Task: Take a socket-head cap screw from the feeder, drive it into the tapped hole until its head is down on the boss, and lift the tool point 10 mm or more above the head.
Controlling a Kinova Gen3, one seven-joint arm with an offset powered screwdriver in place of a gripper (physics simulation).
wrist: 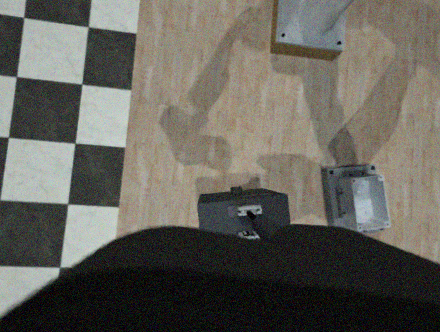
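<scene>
A dark grey box (215,212), which looks like the feeder, stands at the lower middle of the wrist view. It has a pale strip (243,209) on top and a second pale piece (246,233) nearer the tool's dark body. My screwdriver's thin dark tip (249,214) shows in front of the first strip; its height above it cannot be judged. Whether a screw is on the tip is too small and dark to tell. A light grey metal housing (346,214) with a raised open box part stands to the right. The tapped hole and boss cannot be made out for certain.
The screwdriver's black body hides the bottom of the view. A grey plate (295,31) with dark corner holes, on a wooden block (306,53), is at the top. Black and white tiles (45,110) lie left of the wood surface (165,80). Arm shadows cross the wood.
</scene>
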